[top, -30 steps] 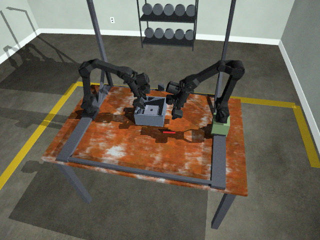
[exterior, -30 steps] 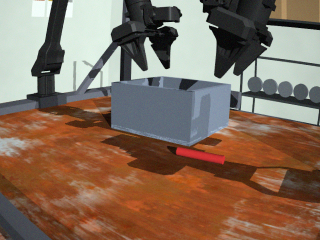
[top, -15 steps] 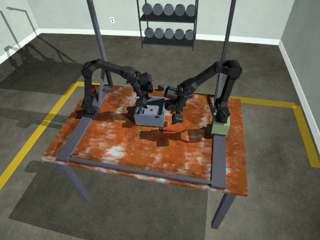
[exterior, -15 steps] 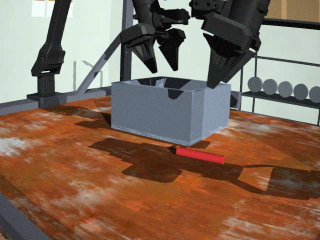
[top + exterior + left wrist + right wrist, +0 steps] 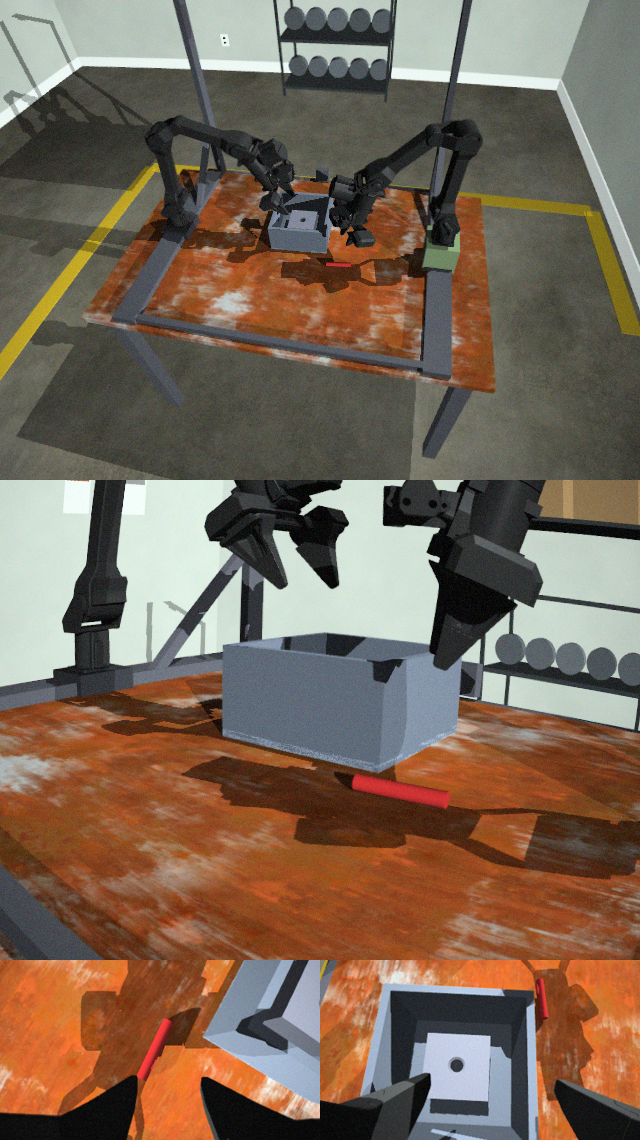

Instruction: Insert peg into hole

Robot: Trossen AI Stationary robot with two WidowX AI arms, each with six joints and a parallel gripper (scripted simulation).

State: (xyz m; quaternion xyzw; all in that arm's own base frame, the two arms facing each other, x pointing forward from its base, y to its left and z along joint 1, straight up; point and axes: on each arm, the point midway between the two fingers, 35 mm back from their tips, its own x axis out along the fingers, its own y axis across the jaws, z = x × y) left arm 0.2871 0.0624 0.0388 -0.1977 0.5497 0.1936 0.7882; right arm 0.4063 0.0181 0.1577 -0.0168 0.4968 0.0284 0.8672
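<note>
The red peg is 20 mm ahead of my left hand, 30 mm to the right of it and 140 mm below it. The rest, counted from my left hand: grey plate (120 mm behind, 180 mm to the right, 100 mm below); then grey box (120 mm behind, 180 mm to the right, 120 mm below).
</note>
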